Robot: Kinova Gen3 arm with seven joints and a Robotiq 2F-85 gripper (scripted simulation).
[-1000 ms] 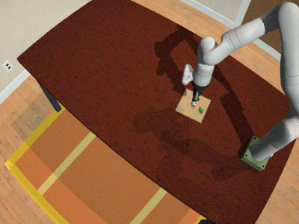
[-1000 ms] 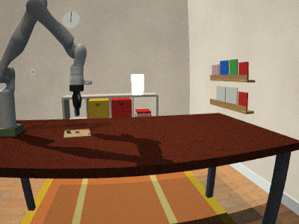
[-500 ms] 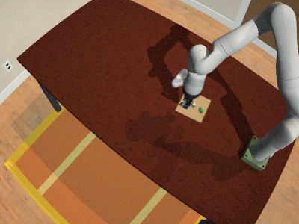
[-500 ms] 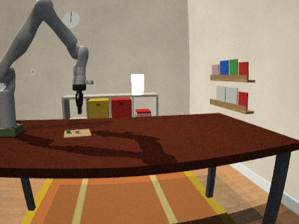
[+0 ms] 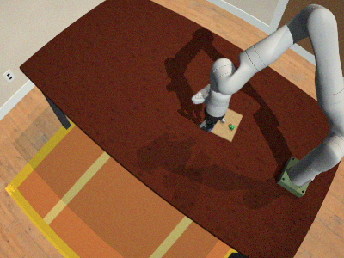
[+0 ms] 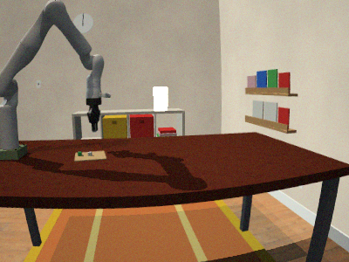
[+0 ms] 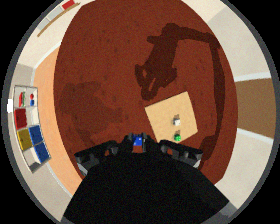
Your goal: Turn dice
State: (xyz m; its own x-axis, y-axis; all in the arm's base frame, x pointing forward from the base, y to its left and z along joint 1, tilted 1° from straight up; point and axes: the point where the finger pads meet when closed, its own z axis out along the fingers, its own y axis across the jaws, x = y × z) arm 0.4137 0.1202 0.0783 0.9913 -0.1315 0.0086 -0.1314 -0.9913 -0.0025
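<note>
Right now my hand is 10 mm past the white die, 110 mm to the left of it and 100 mm above it. Also, from my hand: green die (50 mm behind, 110 mm to the right, 100 mm below); tan mat (10 mm behind, 110 mm to the right, 110 mm below); blue die (10 mm below).
</note>
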